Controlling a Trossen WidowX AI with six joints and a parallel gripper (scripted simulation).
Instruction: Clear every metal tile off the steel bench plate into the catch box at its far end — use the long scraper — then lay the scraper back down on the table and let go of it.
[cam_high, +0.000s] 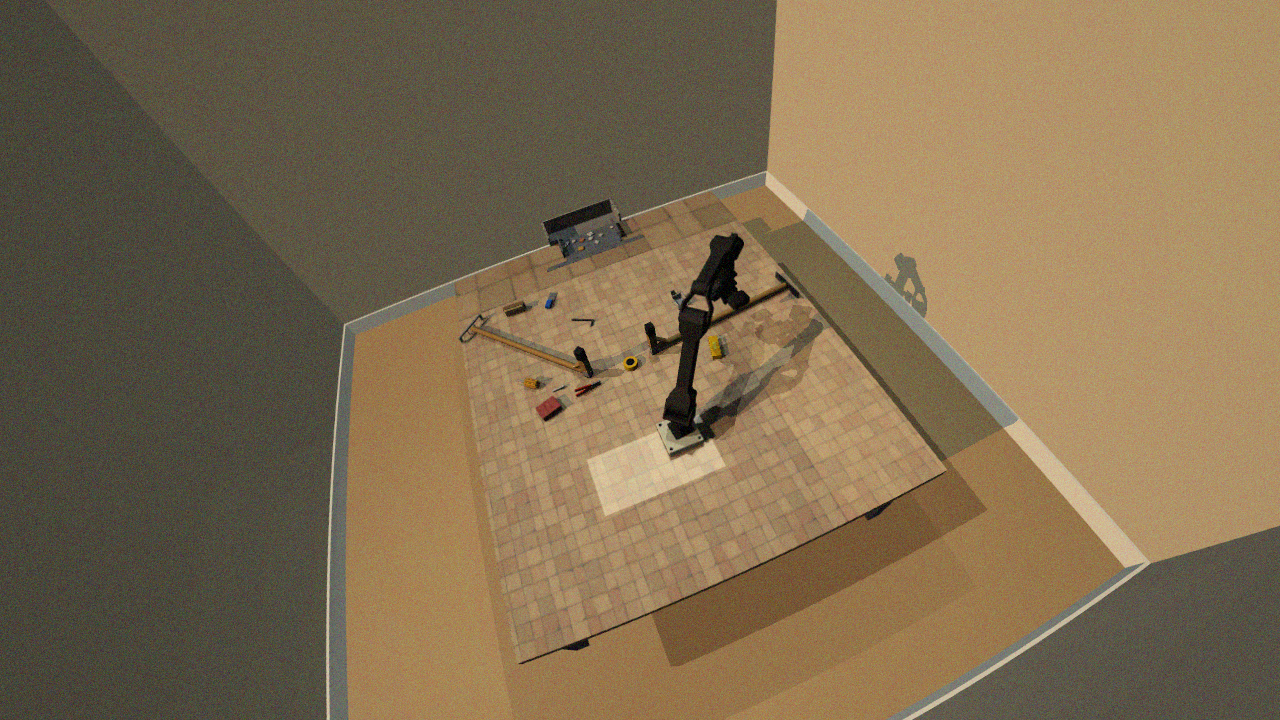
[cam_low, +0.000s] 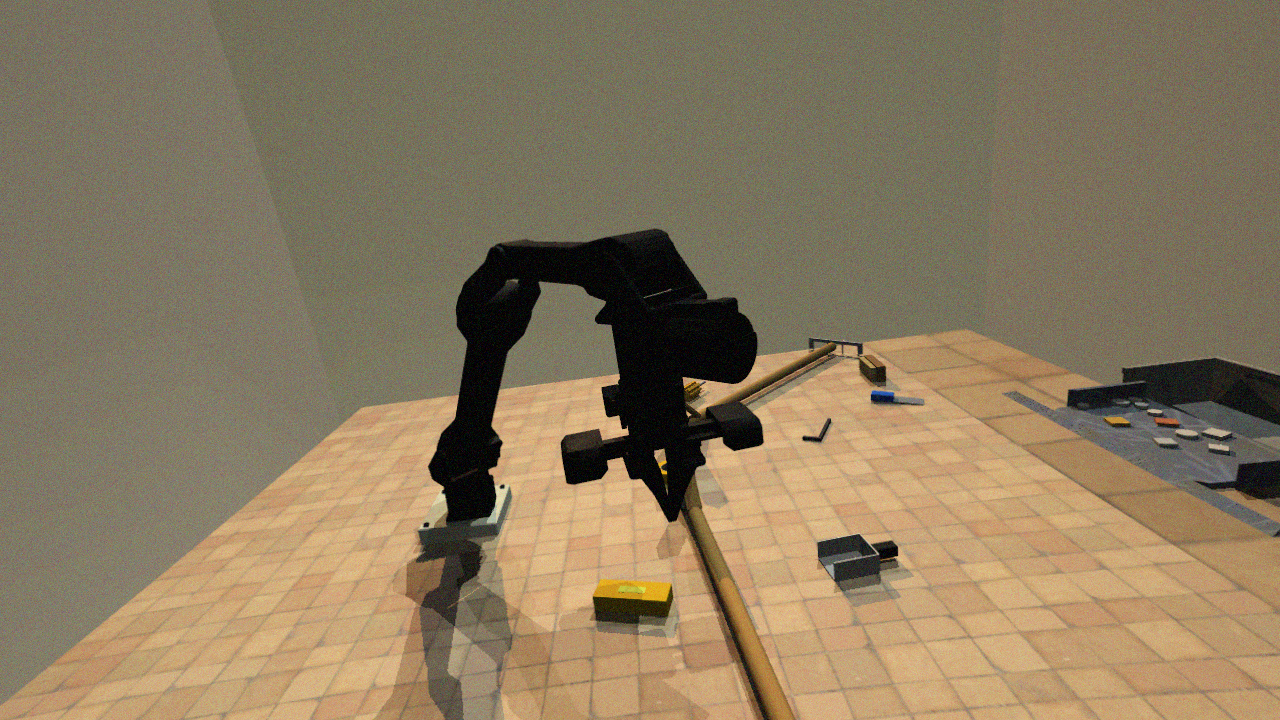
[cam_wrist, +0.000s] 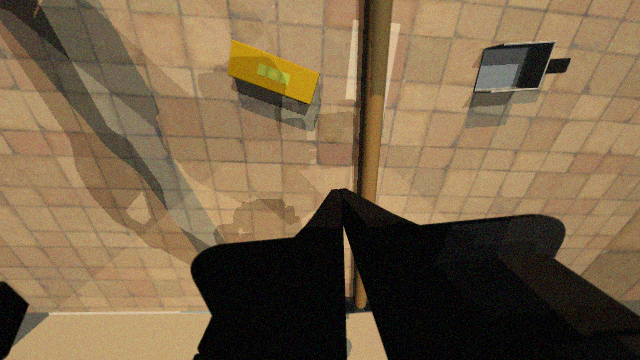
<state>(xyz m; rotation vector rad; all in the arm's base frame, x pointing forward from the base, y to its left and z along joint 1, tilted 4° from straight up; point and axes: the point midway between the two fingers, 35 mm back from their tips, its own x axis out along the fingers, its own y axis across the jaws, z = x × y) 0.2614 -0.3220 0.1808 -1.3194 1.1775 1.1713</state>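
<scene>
My gripper tip is 50 mm past the yellow block, 80 mm to the right of it and 130 mm above it. The rest, counted from my gripper tip: red screwdriver: 30 mm ahead, 520 mm to the left, 130 mm below; then yellow tape roll: 50 mm ahead, 360 mm to the left, 140 mm below; then small grey box: 230 mm ahead, 70 mm to the left, 140 mm below.
</scene>
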